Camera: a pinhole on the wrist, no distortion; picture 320 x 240 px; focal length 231.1 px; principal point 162.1 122.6 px. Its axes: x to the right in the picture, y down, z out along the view. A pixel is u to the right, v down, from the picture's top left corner.
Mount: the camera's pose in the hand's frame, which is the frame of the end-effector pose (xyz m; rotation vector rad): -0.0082 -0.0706 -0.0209 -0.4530 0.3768 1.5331
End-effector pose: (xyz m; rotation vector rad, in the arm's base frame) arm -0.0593 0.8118 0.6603 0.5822 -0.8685 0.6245
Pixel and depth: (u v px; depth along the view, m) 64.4 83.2 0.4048
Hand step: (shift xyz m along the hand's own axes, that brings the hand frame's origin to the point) 0.0400 -0.0130 0.4176
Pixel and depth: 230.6 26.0 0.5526
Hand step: 0.1981 0.3531 0.3834
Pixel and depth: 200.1 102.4 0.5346
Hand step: 0.0142 0.2757 0.3977
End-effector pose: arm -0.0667 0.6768 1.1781 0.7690 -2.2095 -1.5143
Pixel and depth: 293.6 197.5 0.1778
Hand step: -0.0731 0.1056 0.0787
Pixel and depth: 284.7 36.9 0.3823
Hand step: 0.1174 0.2995 0.2128
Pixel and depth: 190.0 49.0 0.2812
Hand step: 0.0684 0.1020 0.2085
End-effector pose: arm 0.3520 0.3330 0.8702 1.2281 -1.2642 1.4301
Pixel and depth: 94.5 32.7 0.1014
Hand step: 0.0261 -0.0444 0.0833
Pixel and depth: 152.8 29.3 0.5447
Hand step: 0.1856 0.1887 0.4698
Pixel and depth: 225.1 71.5 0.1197
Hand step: 0.0129 0.0184 0.0670
